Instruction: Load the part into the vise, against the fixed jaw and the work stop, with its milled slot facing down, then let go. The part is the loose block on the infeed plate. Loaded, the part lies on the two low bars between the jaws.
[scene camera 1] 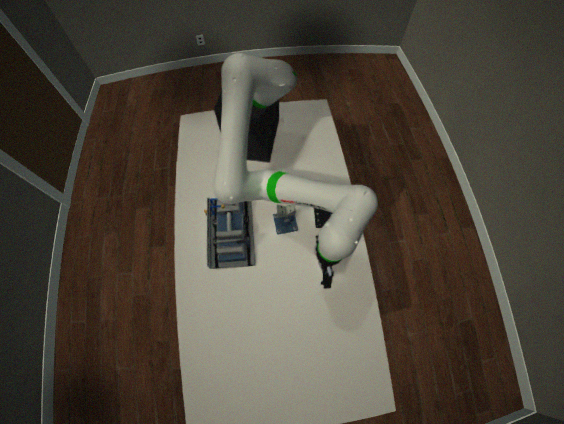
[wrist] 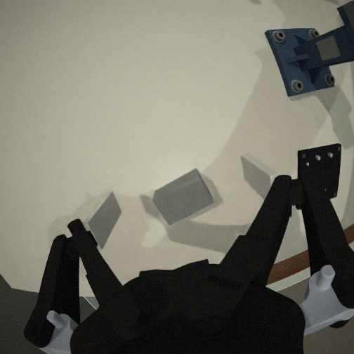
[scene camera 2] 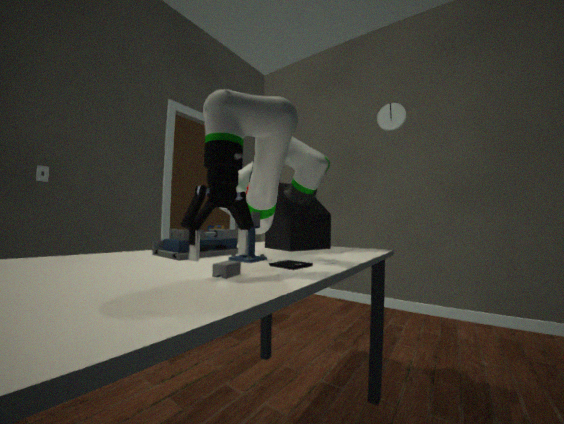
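Where they show: gripper, fingertip midpoint: [scene camera 1: 320, 265] [scene camera 2: 220, 257]; arm's base, origin of the base link: [scene camera 2: 297, 197].
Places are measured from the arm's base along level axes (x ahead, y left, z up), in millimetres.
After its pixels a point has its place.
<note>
The part, a grey block [scene camera 2: 226, 270] @[x 684, y 266, z -243 mm] [wrist: 183, 196], lies on the white table, off the black infeed plate [scene camera 1: 321, 218] @[x 454, y 258, z -253 mm] [scene camera 2: 291, 264] @[x 469, y 291, z -253 mm] [wrist: 325, 172]. A notch seems to show at its lower edge in scene camera 2. My gripper [scene camera 1: 327, 280] [scene camera 2: 218, 247] @[x 661, y 217, z -220 mm] [wrist: 177, 185] is wide open and empty, pointing down above the block. In the wrist view the fingertips stand on either side of the block, which is turned at an angle. The block cannot be made out in scene camera 1. The vise [scene camera 1: 230, 233] @[x 510, y -117, z -165 mm] [scene camera 2: 174, 245] @[x 604, y -99, z -218 mm] stands across the table; its bars and work stop are unclear.
A blue stand [scene camera 1: 285, 225] @[x 472, y 102, z -241 mm] [scene camera 2: 251, 242] @[x 455, y 121, z -201 mm] [wrist: 295, 70] with a bolted base and an upright stands between the vise and the infeed plate. The black robot pedestal [scene camera 1: 262, 135] @[x 135, y 43, z -66 mm] [scene camera 2: 300, 227] @[x 92, y 80, z -154 mm] is at the back. The table edge [scene camera 2: 320, 288] @[x 559, y 431, z -279 mm] runs near the infeed plate.
</note>
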